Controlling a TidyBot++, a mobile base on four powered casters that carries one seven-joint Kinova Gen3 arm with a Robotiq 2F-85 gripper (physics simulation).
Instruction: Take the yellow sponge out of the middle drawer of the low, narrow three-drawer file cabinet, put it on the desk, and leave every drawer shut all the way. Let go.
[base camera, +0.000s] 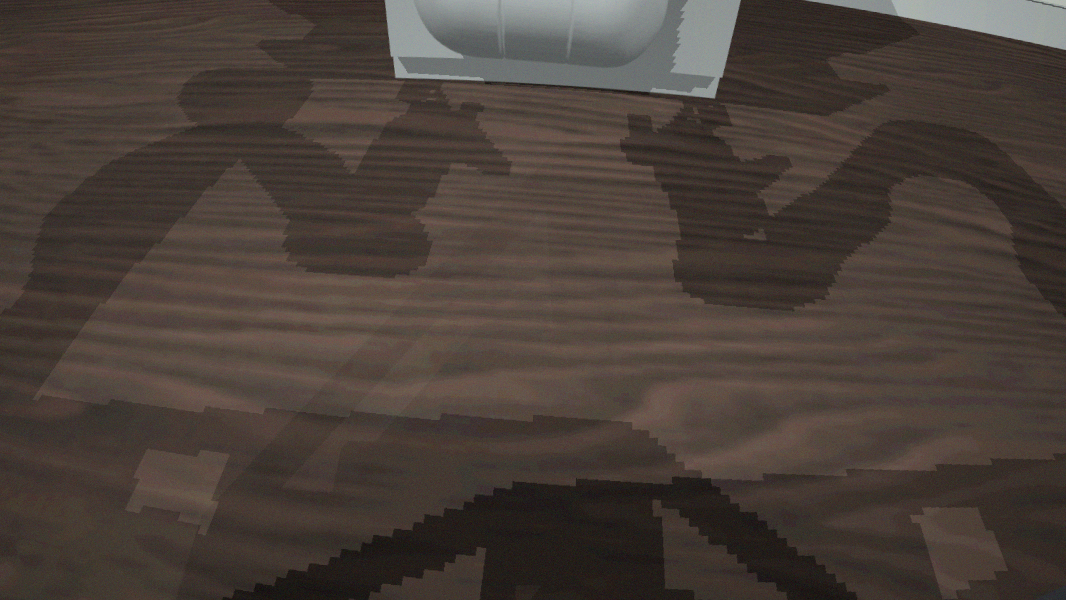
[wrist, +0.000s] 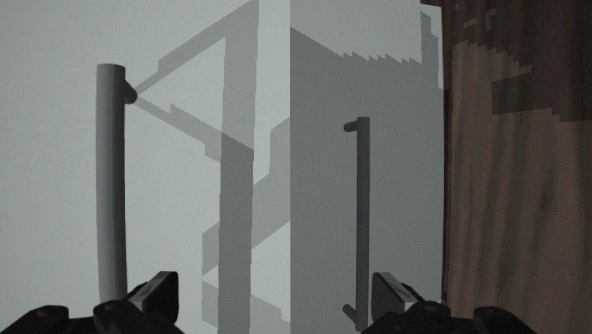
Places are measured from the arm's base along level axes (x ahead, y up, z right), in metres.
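Pixels of known places: gripper, fingertip midpoint: (wrist: 275, 294).
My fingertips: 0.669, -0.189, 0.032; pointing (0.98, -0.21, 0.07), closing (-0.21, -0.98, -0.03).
Note:
Ahead of a thing's pixels: the offset from my fingertips to its top centre, as dx, dy, dz. "*": to the spot under its first point. Level surfaces: height alone.
The file cabinet (base camera: 704, 52) shows its low front at the top of the base view. In the wrist view, turned sideways, the middle drawer front @(* +0.018, +0.096, +0.054) (wrist: 55, 175) with its handle @(* -0.018, +0.063, +0.048) (wrist: 111, 185) is nearer the camera. The bottom drawer front @(+0.143, -0.015, +0.019) (wrist: 410, 185) and its handle (wrist: 363, 215) are set farther back, in shadow. The middle drawer thus stands pulled out. My gripper (wrist: 275, 294) is open and empty, facing the fronts; the middle drawer's handle passes on the left of its left fingertip. The yellow sponge, the drawer's inside, the top drawer and the desk do not show.
A grey rounded arm part (base camera: 544, 29) hangs in front of the cabinet in the base view. The dark wood floor @(dy -0.207) (base camera: 559, 335) (wrist: 500, 200) carries shadows of the arm and base. A pale surface (base camera: 992, 22) runs along the top right of the base view.

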